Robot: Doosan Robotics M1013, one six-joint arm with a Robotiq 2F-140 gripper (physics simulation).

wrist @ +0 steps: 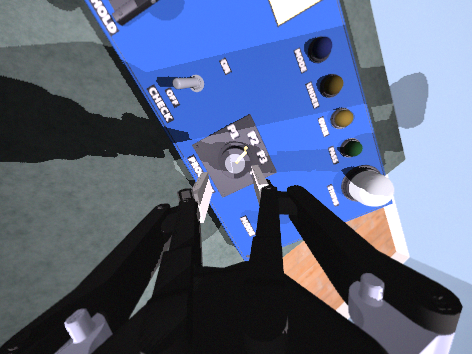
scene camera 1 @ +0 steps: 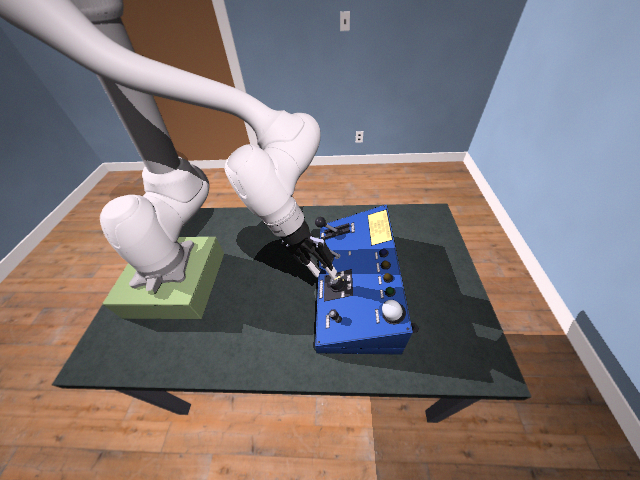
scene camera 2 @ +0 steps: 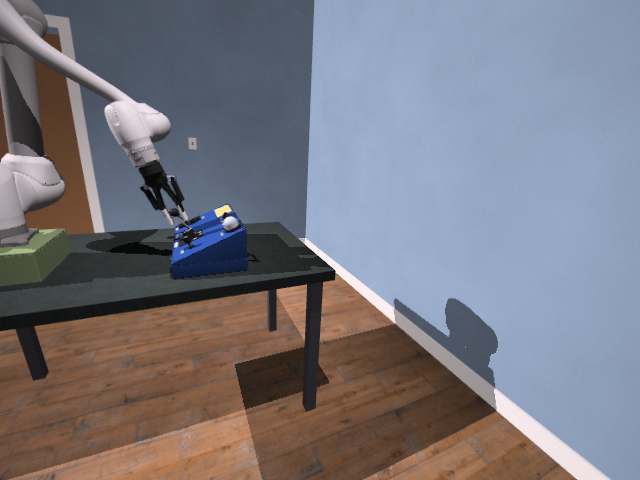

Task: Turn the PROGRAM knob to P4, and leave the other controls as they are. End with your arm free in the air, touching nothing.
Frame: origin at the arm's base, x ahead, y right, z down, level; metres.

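Seen in the pictures: gripper, fingertip midpoint: point(wrist: 231, 179) point(scene camera 1: 326, 274) point(scene camera 2: 179, 221); arm's base, origin of the base link: point(scene camera 1: 164, 263) point(scene camera 2: 0, 241).
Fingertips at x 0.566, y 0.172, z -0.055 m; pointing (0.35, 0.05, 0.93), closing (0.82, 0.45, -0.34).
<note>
Offsets run from my fingertips to a thing's top centre. "*": to the spot under its first point.
The round PROGRAM knob {dx +0.030, dy -0.001, dz +0.032 m} point(scene camera 1: 337, 283) point(wrist: 234, 162) sits on a dark square plate on the sloped blue control box point(scene camera 1: 361, 330) point(scene camera 2: 222, 253) point(wrist: 250, 90). In the wrist view its yellow pointer line points toward the P2 label. P1, P2 and P3 are readable there; P4 does not show, with a fingertip over that part of the plate. My gripper point(scene camera 1: 324, 274) point(scene camera 2: 179, 222) point(wrist: 231, 179) is partly open and empty, tilted down at the knob. In the wrist view the fingertips appear at either side of the knob's lower edge. Whether either finger touches it, I cannot tell.
The CHECK toggle {dx +0.039, dy -0.121, dz +0.031 m} point(wrist: 186, 83) leans toward OFF. The black-balled lever {dx +0.010, dy -0.246, dz -0.006 m} point(scene camera 1: 320, 221) stands behind the gripper. The MODE toggle {dx +0.013, dy +0.118, dz +0.024 m} point(scene camera 1: 334, 315) is at the near end. The white STATUS dome {* dx +0.153, dy +0.164, dz -0.037 m} point(scene camera 1: 392, 310) point(scene camera 2: 230, 223) point(wrist: 370, 187) and several lamps line the right side.
</note>
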